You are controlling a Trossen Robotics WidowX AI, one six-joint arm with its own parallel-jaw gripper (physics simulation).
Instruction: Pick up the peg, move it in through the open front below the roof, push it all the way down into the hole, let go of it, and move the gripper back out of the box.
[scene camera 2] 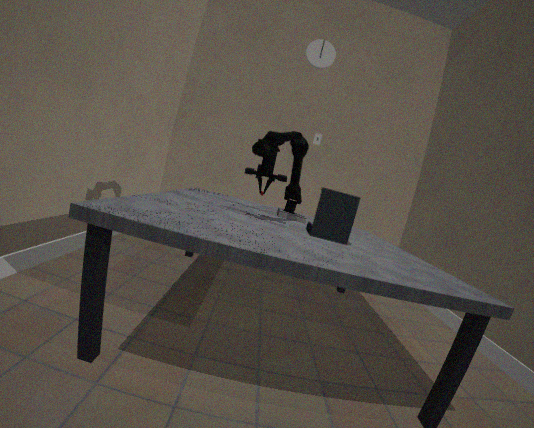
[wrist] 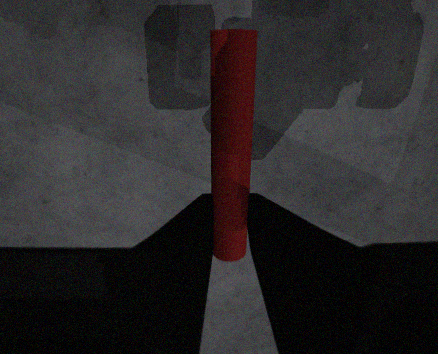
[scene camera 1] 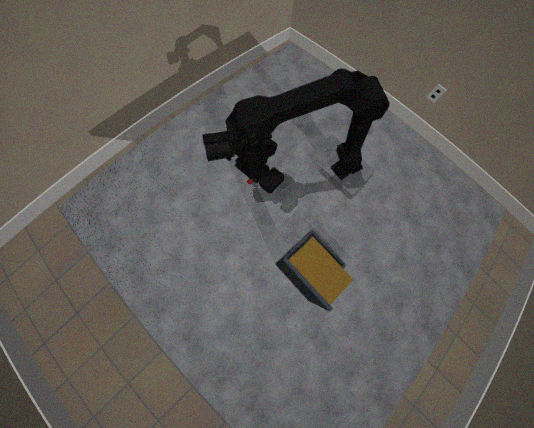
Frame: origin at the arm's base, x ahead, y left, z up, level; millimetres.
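Seen in the pictures: gripper, fingertip midpoint: (scene camera 2: 261, 193) (wrist: 229, 204) (scene camera 1: 252, 178); arm's base, link origin: (scene camera 2: 288, 212) (scene camera 1: 341, 169).
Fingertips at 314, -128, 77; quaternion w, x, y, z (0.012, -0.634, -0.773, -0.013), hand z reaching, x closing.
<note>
Offsets run from my fingertips to a thing's top centre, as dx, dy, dz. "spot": to the spot under its first point. Level surfaces: height alone.
The red peg @(-20, -4, +10) (scene camera 1: 250, 181) (scene camera 2: 262, 193) (wrist: 232, 125) is clamped between the two black fingertips of my gripper (scene camera 2: 262, 192) (wrist: 229, 204). In the wrist view it runs lengthwise away from the fingers, its near end a little past the tips. My gripper is shut on the peg and holds it up above the table, apart from the box. The box has dark grey walls and a yellow roof @(+1, +320, +92) (scene camera 1: 320, 270); in the scene camera 2 view a dark wall of the box @(spot: +85, +332, -7) (scene camera 2: 336, 216) faces the camera. The hole is hidden under the roof.
The box stands on the grey table @(dz -110) (scene camera 1: 200, 300) (scene camera 2: 225, 235), to the right of the gripper in the scene camera 2 view. The arm's base (scene camera 1: 347, 168) (scene camera 2: 291, 205) stands behind the box, with a thin bracket around it. Shadows of the arm fall on the table.
</note>
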